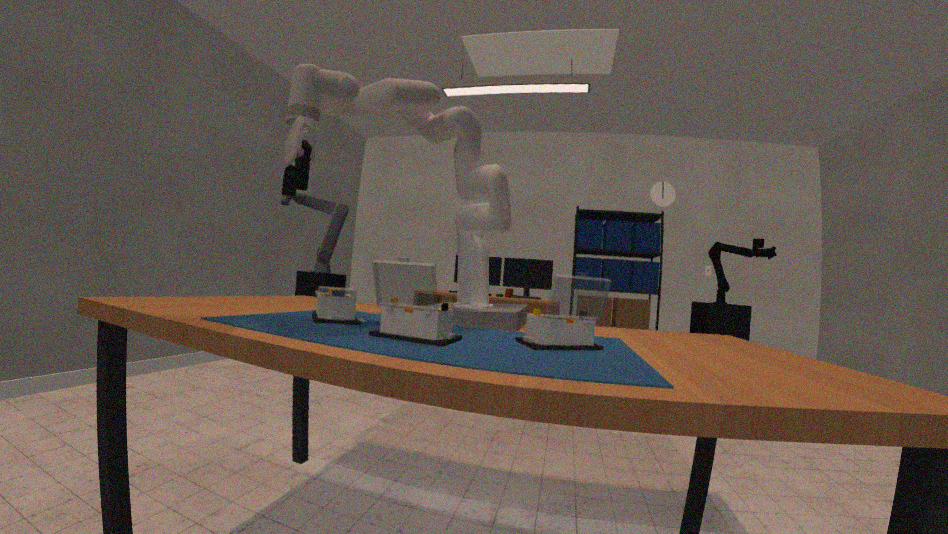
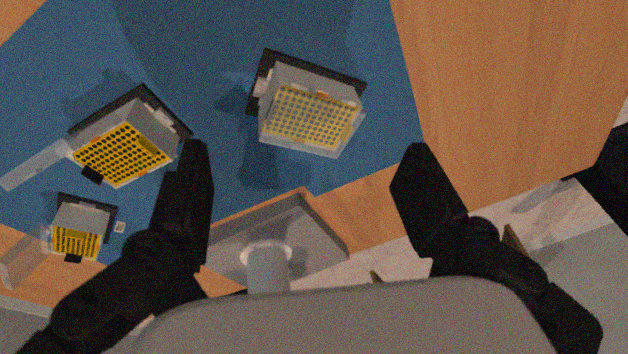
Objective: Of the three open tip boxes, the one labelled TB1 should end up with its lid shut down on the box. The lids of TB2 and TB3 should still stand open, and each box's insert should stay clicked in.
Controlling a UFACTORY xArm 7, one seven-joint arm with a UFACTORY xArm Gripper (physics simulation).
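Places are measured from the arm's base along level axes (x right, y ahead, z up), in metres.
Pixels of known places: gripper, fingertip midpoint: [image 1: 293, 192] [image 2: 309, 165]; arm's base, link origin: [image 1: 472, 307] [image 2: 266, 252].
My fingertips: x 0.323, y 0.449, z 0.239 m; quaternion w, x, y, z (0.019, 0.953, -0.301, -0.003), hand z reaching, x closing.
Observation:
For each thing: its middle in the pictures, then the offset to it from my fingertips. "spot": a spot on its surface instead. Level surfaces: height alone.
- middle box, body centre: [image 2: 132, 150] [image 1: 420, 320] dx -0.301, dy -0.061, dz -0.249 m
- third box, body centre: [image 1: 556, 329] [image 2: 87, 233] dx -0.574, dy -0.156, dz -0.249 m
- blue mat, surface height: dz -0.282 m
- wooden table, surface height: dz -0.285 m
- small printed tag, surface spot: [image 2: 120, 227] spot: dx -0.548, dy -0.207, dz -0.280 m
My gripper [image 1: 289, 192] [image 2: 309, 165] is open and empty, high above the table. Below it, one box [image 1: 335, 306] [image 2: 300, 75] has its clear lid [image 1: 336, 289] [image 2: 312, 115] lying over the top, its yellow insert showing hazily through; whether it is latched I cannot tell. The middle box [image 1: 414, 323] [image 2: 145, 117] has its lid [image 1: 404, 283] [image 2: 35, 166] standing open. The third box [image 1: 560, 331] [image 2: 82, 217] also has its lid [image 1: 581, 296] [image 2: 25, 260] open. Yellow inserts sit in both open boxes. I cannot read the labels.
The boxes stand on dark bases on a blue mat [image 1: 577, 371] [image 2: 200, 30] on the wooden table [image 1: 762, 371] [image 2: 480, 75]. My arm's base [image 1: 490, 317] [image 2: 320, 250] is behind them. A small printed tag [image 2: 120, 227] lies beside the third box.

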